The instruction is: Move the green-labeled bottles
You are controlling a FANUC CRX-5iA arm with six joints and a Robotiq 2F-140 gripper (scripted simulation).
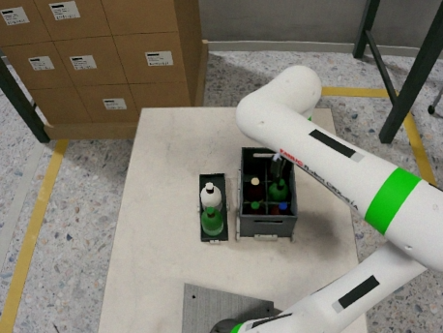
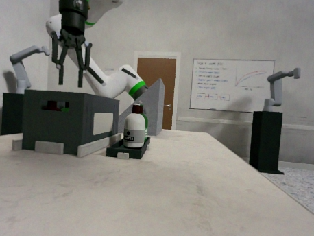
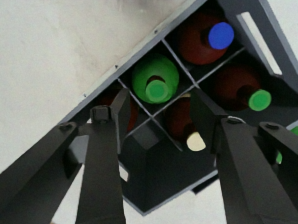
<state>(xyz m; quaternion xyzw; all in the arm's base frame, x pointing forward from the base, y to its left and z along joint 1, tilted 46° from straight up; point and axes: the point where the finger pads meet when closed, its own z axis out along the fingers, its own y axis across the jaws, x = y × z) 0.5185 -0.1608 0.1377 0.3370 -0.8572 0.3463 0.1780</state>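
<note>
The white-labeled bottle is 240 mm to the left of my hand, 150 mm below it and 10 mm ahead of it. Round my hand: dark crate 150 mm below, 40 mm to the left; dark tray 240 mm to the left, 220 mm below.
</note>
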